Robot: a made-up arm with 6 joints. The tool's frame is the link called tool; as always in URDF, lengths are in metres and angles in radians. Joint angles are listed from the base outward.
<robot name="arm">
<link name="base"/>
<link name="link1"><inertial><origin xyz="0.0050 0.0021 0.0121"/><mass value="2.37"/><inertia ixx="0.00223" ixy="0" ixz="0" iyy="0.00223" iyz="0" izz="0.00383"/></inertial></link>
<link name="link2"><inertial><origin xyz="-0.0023 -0.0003 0.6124"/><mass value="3.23"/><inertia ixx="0.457" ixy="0" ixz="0" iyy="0.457" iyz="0" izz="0.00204"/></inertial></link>
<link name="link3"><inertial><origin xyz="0.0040 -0.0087 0.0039"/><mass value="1"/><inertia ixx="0.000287" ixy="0" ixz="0" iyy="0.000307" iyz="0" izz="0.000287"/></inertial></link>
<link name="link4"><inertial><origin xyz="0.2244 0.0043 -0.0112"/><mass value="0.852"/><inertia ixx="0.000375" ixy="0" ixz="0" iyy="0.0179" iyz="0" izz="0.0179"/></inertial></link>
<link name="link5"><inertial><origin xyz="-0.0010 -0.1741 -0.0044"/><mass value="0.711"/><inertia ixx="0.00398" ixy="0" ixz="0" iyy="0.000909" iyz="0" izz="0.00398"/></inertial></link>
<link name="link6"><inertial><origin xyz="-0.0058 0.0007 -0.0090"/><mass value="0.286"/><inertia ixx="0.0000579" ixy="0" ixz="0" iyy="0.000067" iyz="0" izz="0.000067"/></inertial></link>
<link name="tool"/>
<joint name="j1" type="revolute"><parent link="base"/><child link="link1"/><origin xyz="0 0 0.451"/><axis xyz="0 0 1"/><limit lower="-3.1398" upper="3.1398"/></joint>
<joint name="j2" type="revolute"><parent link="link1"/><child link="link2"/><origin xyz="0 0 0"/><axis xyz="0 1 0"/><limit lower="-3.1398" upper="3.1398"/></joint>
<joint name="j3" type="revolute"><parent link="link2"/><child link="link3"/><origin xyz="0 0 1.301"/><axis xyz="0 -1 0"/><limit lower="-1.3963" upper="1.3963"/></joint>
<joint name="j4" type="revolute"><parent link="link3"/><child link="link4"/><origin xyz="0 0 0"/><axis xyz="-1 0 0"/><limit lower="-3.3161" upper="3.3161"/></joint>
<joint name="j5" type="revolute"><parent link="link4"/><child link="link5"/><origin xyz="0.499 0 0"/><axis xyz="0 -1 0"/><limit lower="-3.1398" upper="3.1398"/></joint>
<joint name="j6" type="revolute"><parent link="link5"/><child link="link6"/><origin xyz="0 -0.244 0"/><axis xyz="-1 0 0"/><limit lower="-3.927" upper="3.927"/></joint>
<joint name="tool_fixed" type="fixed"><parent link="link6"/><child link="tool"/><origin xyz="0 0 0"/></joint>
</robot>
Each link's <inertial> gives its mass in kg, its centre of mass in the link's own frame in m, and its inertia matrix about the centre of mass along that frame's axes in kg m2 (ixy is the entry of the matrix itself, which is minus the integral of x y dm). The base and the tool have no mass. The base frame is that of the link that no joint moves.
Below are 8 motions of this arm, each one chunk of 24 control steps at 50 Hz.
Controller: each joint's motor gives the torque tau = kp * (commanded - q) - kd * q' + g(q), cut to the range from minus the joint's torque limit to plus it. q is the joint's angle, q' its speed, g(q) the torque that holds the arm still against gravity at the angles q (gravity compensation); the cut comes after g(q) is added. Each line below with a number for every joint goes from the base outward.
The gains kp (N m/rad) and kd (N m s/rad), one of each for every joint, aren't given. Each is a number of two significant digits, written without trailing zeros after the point. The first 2 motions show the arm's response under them.
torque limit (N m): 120 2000 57 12 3.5 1.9
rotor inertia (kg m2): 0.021 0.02 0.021 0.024 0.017 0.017
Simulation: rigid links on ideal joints. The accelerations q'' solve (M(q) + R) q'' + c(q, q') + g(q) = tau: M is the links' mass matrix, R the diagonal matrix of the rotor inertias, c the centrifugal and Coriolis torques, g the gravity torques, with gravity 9.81 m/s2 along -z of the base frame. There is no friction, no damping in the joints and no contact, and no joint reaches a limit. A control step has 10 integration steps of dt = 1/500 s. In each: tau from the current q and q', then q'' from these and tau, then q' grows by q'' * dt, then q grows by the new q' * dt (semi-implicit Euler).
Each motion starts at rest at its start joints. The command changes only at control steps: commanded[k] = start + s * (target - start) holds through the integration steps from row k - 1 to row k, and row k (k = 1, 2, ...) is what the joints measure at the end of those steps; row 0 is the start. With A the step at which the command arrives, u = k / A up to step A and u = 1 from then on. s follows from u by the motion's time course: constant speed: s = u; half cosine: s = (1 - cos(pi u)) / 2; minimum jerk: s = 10 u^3 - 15 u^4 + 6 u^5; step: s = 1 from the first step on.
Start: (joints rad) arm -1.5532 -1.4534 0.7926 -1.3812 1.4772 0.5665
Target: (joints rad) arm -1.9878 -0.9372 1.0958 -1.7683 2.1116 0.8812
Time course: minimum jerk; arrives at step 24
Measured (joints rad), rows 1 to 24:
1: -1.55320 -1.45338 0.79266 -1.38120 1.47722 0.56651
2: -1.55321 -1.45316 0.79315 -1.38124 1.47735 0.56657
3: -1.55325 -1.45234 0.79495 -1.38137 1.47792 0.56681
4: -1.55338 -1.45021 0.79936 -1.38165 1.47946 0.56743
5: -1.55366 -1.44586 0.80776 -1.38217 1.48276 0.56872
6: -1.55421 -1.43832 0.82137 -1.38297 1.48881 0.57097
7: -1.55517 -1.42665 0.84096 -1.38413 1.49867 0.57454
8: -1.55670 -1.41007 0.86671 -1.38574 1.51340 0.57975
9: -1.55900 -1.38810 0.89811 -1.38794 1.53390 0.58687
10: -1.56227 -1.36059 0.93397 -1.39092 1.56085 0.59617
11: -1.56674 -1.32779 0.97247 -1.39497 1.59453 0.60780
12: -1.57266 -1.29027 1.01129 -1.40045 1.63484 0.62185
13: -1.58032 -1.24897 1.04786 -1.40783 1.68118 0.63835
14: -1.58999 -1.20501 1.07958 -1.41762 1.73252 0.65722
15: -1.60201 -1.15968 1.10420 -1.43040 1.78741 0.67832
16: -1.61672 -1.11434 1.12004 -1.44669 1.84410 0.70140
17: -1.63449 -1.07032 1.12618 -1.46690 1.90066 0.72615
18: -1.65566 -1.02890 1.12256 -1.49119 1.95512 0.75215
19: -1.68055 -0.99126 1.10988 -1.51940 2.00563 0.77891
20: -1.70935 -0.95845 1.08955 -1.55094 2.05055 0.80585
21: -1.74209 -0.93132 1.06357 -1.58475 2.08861 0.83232
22: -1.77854 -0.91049 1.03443 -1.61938 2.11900 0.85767
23: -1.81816 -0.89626 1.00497 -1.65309 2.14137 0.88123
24: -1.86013 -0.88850 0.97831 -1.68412 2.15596 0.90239
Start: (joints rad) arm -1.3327 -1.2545 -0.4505 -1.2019 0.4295 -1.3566
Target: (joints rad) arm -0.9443 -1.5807 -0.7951 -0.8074 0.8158 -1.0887
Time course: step
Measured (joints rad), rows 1 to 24:
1: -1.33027 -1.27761 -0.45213 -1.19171 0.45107 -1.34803
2: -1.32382 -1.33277 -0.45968 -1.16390 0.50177 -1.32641
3: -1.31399 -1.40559 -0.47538 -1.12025 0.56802 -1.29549
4: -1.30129 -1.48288 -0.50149 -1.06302 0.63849 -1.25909
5: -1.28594 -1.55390 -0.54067 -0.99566 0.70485 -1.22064
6: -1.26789 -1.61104 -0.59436 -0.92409 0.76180 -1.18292
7: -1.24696 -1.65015 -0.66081 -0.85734 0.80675 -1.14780
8: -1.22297 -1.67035 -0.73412 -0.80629 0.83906 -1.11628
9: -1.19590 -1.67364 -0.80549 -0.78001 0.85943 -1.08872
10: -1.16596 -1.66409 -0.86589 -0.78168 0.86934 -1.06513
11: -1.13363 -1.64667 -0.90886 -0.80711 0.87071 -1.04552
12: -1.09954 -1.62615 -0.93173 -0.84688 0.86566 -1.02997
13: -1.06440 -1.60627 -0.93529 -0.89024 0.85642 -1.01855
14: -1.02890 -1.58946 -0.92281 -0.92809 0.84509 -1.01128
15: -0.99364 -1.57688 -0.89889 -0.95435 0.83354 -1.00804
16: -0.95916 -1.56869 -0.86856 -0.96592 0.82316 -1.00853
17: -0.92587 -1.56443 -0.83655 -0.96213 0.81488 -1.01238
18: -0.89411 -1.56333 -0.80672 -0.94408 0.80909 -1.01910
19: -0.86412 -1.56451 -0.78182 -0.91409 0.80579 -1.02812
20: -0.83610 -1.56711 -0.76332 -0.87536 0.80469 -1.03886
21: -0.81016 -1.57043 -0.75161 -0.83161 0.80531 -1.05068
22: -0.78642 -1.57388 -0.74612 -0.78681 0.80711 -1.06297
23: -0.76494 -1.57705 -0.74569 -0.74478 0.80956 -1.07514
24: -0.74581 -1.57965 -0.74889 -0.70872 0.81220 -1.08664
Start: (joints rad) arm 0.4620 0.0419 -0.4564 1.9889 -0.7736 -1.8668
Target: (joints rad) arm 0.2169 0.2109 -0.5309 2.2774 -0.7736 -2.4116
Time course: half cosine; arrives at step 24
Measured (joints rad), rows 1 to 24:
1: 0.46190 0.04194 -0.45638 1.98911 -0.77360 -1.86686
2: 0.46138 0.04219 -0.45629 1.99009 -0.77360 -1.86717
3: 0.46006 0.04288 -0.45612 1.99252 -0.77360 -1.86811
4: 0.45756 0.04433 -0.45589 1.99692 -0.77360 -1.87016
5: 0.45360 0.04682 -0.45569 2.00356 -0.77362 -1.87388
6: 0.44804 0.05062 -0.45565 2.01245 -0.77366 -1.87986
7: 0.44081 0.05589 -0.45594 2.02345 -0.77372 -1.88869
8: 0.43198 0.06272 -0.45671 2.03631 -0.77380 -1.90088
9: 0.42164 0.07110 -0.45811 2.05071 -0.77390 -1.91687
10: 0.40995 0.08090 -0.46024 2.06632 -0.77401 -1.93696
11: 0.39708 0.09195 -0.46317 2.08284 -0.77414 -1.96130
12: 0.38323 0.10398 -0.46691 2.09996 -0.77426 -1.98987
13: 0.36858 0.11669 -0.47144 2.11743 -0.77437 -2.02248
14: 0.35334 0.12975 -0.47668 2.13496 -0.77446 -2.05876
15: 0.33769 0.14284 -0.48251 2.15232 -0.77453 -2.09816
16: 0.32183 0.15563 -0.48880 2.16926 -0.77458 -2.14001
17: 0.30595 0.16783 -0.49536 2.18553 -0.77461 -2.18348
18: 0.29025 0.17918 -0.50202 2.20088 -0.77462 -2.22766
19: 0.27494 0.18944 -0.50860 2.21503 -0.77462 -2.27157
20: 0.26025 0.19845 -0.51490 2.22772 -0.77460 -2.31420
21: 0.24640 0.20606 -0.52078 2.23868 -0.77456 -2.35455
22: 0.23365 0.21217 -0.52607 2.24762 -0.77452 -2.39164
23: 0.22226 0.21671 -0.53066 2.25432 -0.77447 -2.42459
24: 0.21247 0.21964 -0.53445 2.25854 -0.77441 -2.45258

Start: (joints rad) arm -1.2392 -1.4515 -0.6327 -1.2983 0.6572 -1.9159
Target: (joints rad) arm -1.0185 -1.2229 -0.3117 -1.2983 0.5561 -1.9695
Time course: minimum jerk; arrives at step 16
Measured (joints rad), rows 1 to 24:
1: -1.23920 -1.45146 -0.63270 -1.29831 0.65719 -1.91591
2: -1.23917 -1.45114 -0.63270 -1.29840 0.65706 -1.91596
3: -1.23906 -1.44992 -0.63261 -1.29875 0.65660 -1.91615
4: -1.23875 -1.44687 -0.63213 -1.29970 0.65545 -1.91665
5: -1.23809 -1.44088 -0.63062 -1.30167 0.65318 -1.91765
6: -1.23686 -1.43094 -0.62704 -1.30509 0.64942 -1.91934
7: -1.23485 -1.41635 -0.62003 -1.31027 0.64387 -1.92191
8: -1.23180 -1.39692 -0.60806 -1.31727 0.63642 -1.92543
9: -1.22748 -1.37302 -0.58970 -1.32587 0.62720 -1.92991
10: -1.22167 -1.34561 -0.56397 -1.33550 0.61653 -1.93522
11: -1.21419 -1.31611 -0.53071 -1.34535 0.60497 -1.94113
12: -1.20492 -1.28628 -0.49074 -1.35451 0.59323 -1.94733
13: -1.19380 -1.25799 -0.44599 -1.36207 0.58210 -1.95342
14: -1.18088 -1.23302 -0.39933 -1.36730 0.57232 -1.95900
15: -1.16630 -1.21287 -0.35409 -1.36967 0.56450 -1.96372
16: -1.15027 -1.19852 -0.31358 -1.36894 0.55898 -1.96732
17: -1.13310 -1.19027 -0.28034 -1.36515 0.55574 -1.96972
18: -1.11510 -1.18767 -0.25584 -1.35855 0.55445 -1.97098
19: -1.09658 -1.18978 -0.24036 -1.34959 0.55458 -1.97128
20: -1.07783 -1.19532 -0.23324 -1.33880 0.55556 -1.97087
21: -1.05911 -1.20290 -0.23325 -1.32676 0.55684 -1.97004
22: -1.04063 -1.21121 -0.23883 -1.31408 0.55799 -1.96906
23: -1.02258 -1.21911 -0.24840 -1.30140 0.55873 -1.96816
24: -1.00512 -1.22576 -0.26043 -1.28929 0.55891 -1.96751

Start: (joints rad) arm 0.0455 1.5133 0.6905 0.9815 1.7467 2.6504
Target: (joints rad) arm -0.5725 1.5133 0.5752 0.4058 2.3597 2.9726
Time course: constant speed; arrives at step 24
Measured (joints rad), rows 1 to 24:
1: 0.04542 1.51326 0.69023 0.98115 1.74784 2.65074
2: 0.04510 1.51315 0.68939 0.97987 1.75174 2.65199
3: 0.04440 1.51297 0.68791 0.97715 1.75943 2.65459
4: 0.04316 1.51274 0.68580 0.97265 1.77139 2.65886
5: 0.04124 1.51250 0.68313 0.96617 1.78767 2.66502
6: 0.03848 1.51227 0.67999 0.95766 1.80798 2.67316
7: 0.03475 1.51209 0.67645 0.94715 1.83178 2.68327
8: 0.02989 1.51197 0.67258 0.93476 1.85840 2.69525
9: 0.02378 1.51192 0.66843 0.92063 1.88712 2.70892
10: 0.01630 1.51194 0.66404 0.90494 1.91721 2.72406
11: 0.00734 1.51202 0.65948 0.88783 1.94802 2.74039
12: -0.00321 1.51216 0.65479 0.86948 1.97901 2.75764
13: -0.01543 1.51233 0.65002 0.85001 2.00972 2.77550
14: -0.02940 1.51252 0.64525 0.82955 2.03985 2.79370
15: -0.04519 1.51273 0.64053 0.80822 2.06920 2.81197
16: -0.06283 1.51292 0.63592 0.78612 2.09768 2.83009
17: -0.08236 1.51310 0.63148 0.76336 2.12527 2.84785
18: -0.10382 1.51326 0.62726 0.74004 2.15204 2.86511
19: -0.12720 1.51337 0.62329 0.71629 2.17809 2.88175
20: -0.15250 1.51345 0.61962 0.69220 2.20357 2.89769
21: -0.17970 1.51349 0.61624 0.66789 2.22862 2.91290
22: -0.20877 1.51348 0.61316 0.64345 2.25338 2.92738
23: -0.23966 1.51344 0.61038 0.61899 2.27799 2.94117
24: -0.27232 1.51337 0.60786 0.59460 2.30256 2.95432

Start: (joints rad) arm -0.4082 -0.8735 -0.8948 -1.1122 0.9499 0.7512
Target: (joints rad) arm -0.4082 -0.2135 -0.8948 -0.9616 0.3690 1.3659
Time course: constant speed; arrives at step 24
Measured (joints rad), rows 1 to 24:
1: -0.40825 -0.87112 -0.89778 -1.11146 0.94874 0.75187
2: -0.40838 -0.86339 -0.90625 -1.10985 0.94470 0.75436
3: -0.40859 -0.84903 -0.91949 -1.10831 0.93673 0.75964
4: -0.40886 -0.82817 -0.93493 -1.10789 0.92433 0.76842
5: -0.40916 -0.80181 -0.94937 -1.10922 0.90754 0.78111
6: -0.40951 -0.77147 -0.95995 -1.11214 0.88675 0.79782
7: -0.40991 -0.73874 -0.96481 -1.11578 0.86264 0.81840
8: -0.41042 -0.70503 -0.96329 -1.11888 0.83606 0.84248
9: -0.41103 -0.67143 -0.95586 -1.12010 0.80790 0.86954
10: -0.41176 -0.63863 -0.94384 -1.11838 0.77902 0.89898
11: -0.41256 -0.60701 -0.92897 -1.11307 0.75014 0.93018
12: -0.41335 -0.57665 -0.91312 -1.10395 0.72182 0.96255
13: -0.41405 -0.54748 -0.89795 -1.09126 0.69440 0.99558
14: -0.41453 -0.51931 -0.88476 -1.07556 0.66800 1.02880
15: -0.41469 -0.49189 -0.87438 -1.05768 0.64262 1.06187
16: -0.41443 -0.46499 -0.86718 -1.03859 0.61813 1.09451
17: -0.41369 -0.43839 -0.86312 -1.01931 0.59431 1.12649
18: -0.41248 -0.41191 -0.86185 -1.00083 0.57093 1.15769
19: -0.41089 -0.38540 -0.86282 -0.98397 0.54778 1.18799
20: -0.40905 -0.35879 -0.86538 -0.96934 0.52466 1.21735
21: -0.40721 -0.33202 -0.86889 -0.95731 0.50143 1.24574
22: -0.40564 -0.30506 -0.87278 -0.94799 0.47799 1.27316
23: -0.40463 -0.27792 -0.87658 -0.94127 0.45430 1.29968
24: -0.40437 -0.25063 -0.87998 -0.93688 0.43036 1.32534

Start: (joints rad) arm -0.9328 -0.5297 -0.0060 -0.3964 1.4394 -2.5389
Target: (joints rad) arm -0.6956 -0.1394 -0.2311 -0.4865 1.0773 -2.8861
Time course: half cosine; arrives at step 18
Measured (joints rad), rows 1 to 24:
1: -0.93279 -0.52952 -0.00603 -0.39616 1.43927 -2.53898
2: -0.93272 -0.52852 -0.00621 -0.39498 1.43855 -2.53942
3: -0.93246 -0.52569 -0.00671 -0.39189 1.43651 -2.54069
4: -0.93179 -0.51984 -0.00776 -0.38604 1.43230 -2.54341
5: -0.93034 -0.50984 -0.00957 -0.37697 1.42512 -2.54823
6: -0.92759 -0.49481 -0.01237 -0.36465 1.41429 -2.55577
7: -0.92282 -0.47425 -0.01635 -0.34953 1.39937 -2.56656
8: -0.91506 -0.44810 -0.02168 -0.33230 1.38021 -2.58101
9: -0.90307 -0.41678 -0.02854 -0.31387 1.35695 -2.59935
10: -0.88542 -0.38114 -0.03715 -0.29512 1.33003 -2.62162
11: -0.86080 -0.34241 -0.04777 -0.27704 1.30012 -2.64771
12: -0.82875 -0.30203 -0.06062 -0.26091 1.26811 -2.67727
13: -0.79084 -0.26152 -0.07567 -0.24876 1.23503 -2.70975
14: -0.75129 -0.22234 -0.09252 -0.24353 1.20200 -2.74421
15: -0.71579 -0.18589 -0.11044 -0.24839 1.17016 -2.77944
16: -0.68851 -0.15357 -0.12880 -0.26531 1.14063 -2.81405
17: -0.67032 -0.12677 -0.14732 -0.29419 1.11442 -2.84677
18: -0.65981 -0.10678 -0.16580 -0.33320 1.09244 -2.87651
19: -0.65518 -0.09435 -0.18388 -0.37946 1.07530 -2.90241
20: -0.65498 -0.08940 -0.20105 -0.42925 1.06312 -2.92390
21: -0.65808 -0.09101 -0.21676 -0.47845 1.05553 -2.94070
22: -0.66342 -0.09768 -0.23059 -0.52316 1.05189 -2.95276
23: -0.67000 -0.10763 -0.24225 -0.56024 1.05137 -2.96023
24: -0.67692 -0.11906 -0.25160 -0.58776 1.05314 -2.96342

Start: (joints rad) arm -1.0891 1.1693 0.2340 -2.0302 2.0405 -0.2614
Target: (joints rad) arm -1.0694 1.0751 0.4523 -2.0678 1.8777 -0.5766
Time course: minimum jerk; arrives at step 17
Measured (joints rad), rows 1 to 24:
1: -1.08910 1.16929 0.23401 -2.03018 2.04049 -0.26141
2: -1.08909 1.16920 0.23411 -2.03004 2.04038 -0.26153
3: -1.08906 1.16886 0.23451 -2.02950 2.03999 -0.26199
4: -1.08900 1.16799 0.23557 -2.02822 2.03895 -0.26324
5: -1.08886 1.16623 0.23777 -2.02584 2.03686 -0.26587
6: -1.08865 1.16320 0.24169 -2.02214 2.03325 -0.27060
7: -1.08832 1.15861 0.24791 -2.01714 2.02769 -0.27819
8: -1.08790 1.15227 0.25696 -2.01114 2.01988 -0.28934
9: -1.08736 1.14417 0.26923 -2.00474 2.00965 -0.30462
10: -1.08675 1.13447 0.28490 -1.99877 1.99706 -0.32434
11: -1.08607 1.12355 0.30391 -1.99418 1.98235 -0.34854
12: -1.08537 1.11192 0.32593 -1.99195 1.96599 -0.37691
13: -1.08467 1.10020 0.35030 -1.99294 1.94862 -0.40881
14: -1.08399 1.08905 0.37615 -1.99781 1.93098 -0.44326
15: -1.08337 1.07909 0.40236 -2.00692 1.91387 -0.47903
16: -1.08279 1.07082 0.42772 -2.02027 1.89807 -0.51474
17: -1.08226 1.06458 0.45102 -2.03743 1.88420 -0.54897
18: -1.08174 1.06047 0.47120 -2.05749 1.87269 -0.58045
19: -1.08119 1.05839 0.48747 -2.07913 1.86370 -0.60810
20: -1.08056 1.05806 0.49935 -2.10076 1.85725 -0.63117
21: -1.07980 1.05913 0.50672 -2.12074 1.85316 -0.64913
22: -1.07888 1.06120 0.50979 -2.13752 1.85121 -0.66176
23: -1.07776 1.06390 0.50901 -2.14985 1.85109 -0.66911
24: -1.07643 1.06687 0.50505 -2.15693 1.85246 -0.67144

